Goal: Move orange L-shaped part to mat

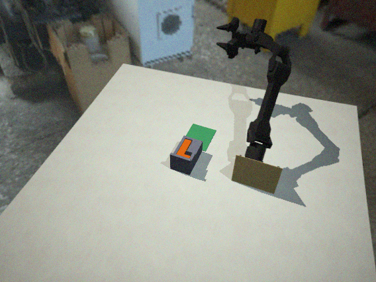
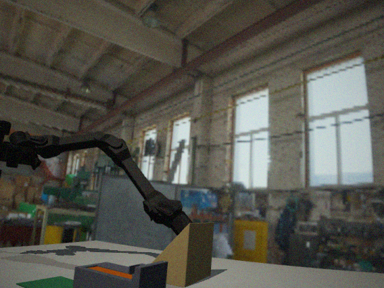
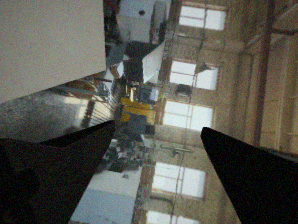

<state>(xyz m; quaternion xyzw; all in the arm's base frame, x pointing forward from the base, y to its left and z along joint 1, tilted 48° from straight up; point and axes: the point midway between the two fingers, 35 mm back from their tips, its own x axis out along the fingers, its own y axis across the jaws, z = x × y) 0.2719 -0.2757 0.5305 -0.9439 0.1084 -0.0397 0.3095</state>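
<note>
The orange L-shaped part is 560 mm to the left of my gripper tip and 260 mm below it. Round my gripper tip: green mat (390 mm to the left, 320 mm below, 30 mm behind).
</note>
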